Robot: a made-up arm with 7 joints. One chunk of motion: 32 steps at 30 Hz.
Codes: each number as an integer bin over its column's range. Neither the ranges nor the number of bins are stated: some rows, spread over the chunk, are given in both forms.
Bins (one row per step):
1: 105 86 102 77 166 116 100
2: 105 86 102 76 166 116 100
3: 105 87 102 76 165 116 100
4: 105 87 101 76 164 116 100
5: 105 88 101 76 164 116 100
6: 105 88 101 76 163 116 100
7: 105 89 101 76 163 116 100
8: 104 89 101 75 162 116 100
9: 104 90 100 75 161 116 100
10: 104 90 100 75 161 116 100
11: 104 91 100 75 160 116 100
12: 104 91 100 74 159 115 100
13: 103 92 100 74 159 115 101
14: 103 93 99 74 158 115 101
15: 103 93 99 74 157 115 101
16: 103 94 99 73 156 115 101
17: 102 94 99 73 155 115 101
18: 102 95 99 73 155 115 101
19: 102 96 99 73 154 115 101
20: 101 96 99 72 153 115 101
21: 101 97 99 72 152 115 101
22: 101 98 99 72 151 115 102
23: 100 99 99 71 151 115 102
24: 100 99 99 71 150 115 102
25: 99 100 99 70 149 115 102
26: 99 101 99 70 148 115 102
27: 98 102 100 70 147 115 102
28: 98 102 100 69 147 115 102
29: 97 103 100 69 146 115 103
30: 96 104 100 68 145 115 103
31: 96 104 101 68 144 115 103
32: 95 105 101 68 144 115 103
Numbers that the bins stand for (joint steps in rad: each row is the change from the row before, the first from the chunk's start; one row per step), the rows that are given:
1: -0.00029 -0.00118 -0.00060 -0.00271 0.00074 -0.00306 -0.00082
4: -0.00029 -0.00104 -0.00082 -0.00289 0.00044 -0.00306 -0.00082
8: -0.00053 -0.00074 -0.00082 -0.00306 0.00014 -0.00306 -0.00082
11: -0.00053 -0.00044 -0.00104 -0.00306 -0.00016 -0.00306 -0.00082
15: -0.00076 -0.00014 -0.00126 -0.00323 -0.00060 -0.00337 -0.00061
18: -0.00100 0.00016 -0.00126 -0.00340 -0.00090 -0.00337 -0.00061
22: -0.00124 0.00060 -0.00126 -0.00358 -0.00150 -0.00337 -0.00040
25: -0.00171 0.00090 -0.00126 -0.00392 -0.00180 -0.00337 -0.00040
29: -0.00218 0.00135 -0.00104 -0.00409 -0.00224 -0.00337 -0.00019
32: -0.00265 0.00165 -0.00082 -0.00427 -0.00254 -0.00337 -0.00019
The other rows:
2: -0.00029 -0.00118 -0.00060 -0.00289 0.00074 -0.00306 -0.00082
3: -0.00029 -0.00104 -0.00060 -0.00289 0.00059 -0.00306 -0.00082
5: -0.00029 -0.00089 -0.00082 -0.00289 0.00044 -0.00306 -0.00082
6: -0.00029 -0.00089 -0.00082 -0.00289 0.00029 -0.00306 -0.00082
7: -0.00029 -0.00074 -0.00082 -0.00289 0.00029 -0.00306 -0.00082
9: -0.00053 -0.00059 -0.00104 -0.00306 -0.00001 -0.00306 -0.00082
10: -0.00053 -0.00059 -0.00104 -0.00306 -0.00001 -0.00306 -0.00082
12: -0.00053 -0.00044 -0.00104 -0.00323 -0.00031 -0.00337 -0.00082
13: -0.00076 -0.00029 -0.00104 -0.00323 -0.00031 -0.00337 -0.00061
14: -0.00076 -0.00014 -0.00126 -0.00323 -0.00045 -0.00337 -0.00061
16: -0.00076 0.00001 -0.00126 -0.00340 -0.00075 -0.00337 -0.00061
17: -0.00100 0.00001 -0.00126 -0.00340 -0.00090 -0.00337 -0.00061
19: -0.00100 0.00031 -0.00126 -0.00340 -0.00105 -0.00337 -0.00061
20: -0.00124 0.00031 -0.00126 -0.00358 -0.00120 -0.00337 -0.00061
21: -0.00124 0.00045 -0.00126 -0.00358 -0.00135 -0.00337 -0.00061
23: -0.00147 0.00075 -0.00126 -0.00375 -0.00150 -0.00337 -0.00040
24: -0.00147 0.00075 -0.00126 -0.00375 -0.00165 -0.00337 -0.00040
26: -0.00171 0.00105 -0.00126 -0.00392 -0.00195 -0.00337 -0.00040
27: -0.00194 0.00120 -0.00104 -0.00392 -0.00209 -0.00337 -0.00040
28: -0.00194 0.00120 -0.00104 -0.00409 -0.00209 -0.00337 -0.00040
30: -0.00241 0.00150 -0.00104 -0.00427 -0.00239 -0.00337 -0.00019
31: -0.00241 0.00150 -0.00082 -0.00427 -0.00254 -0.00337 -0.00019

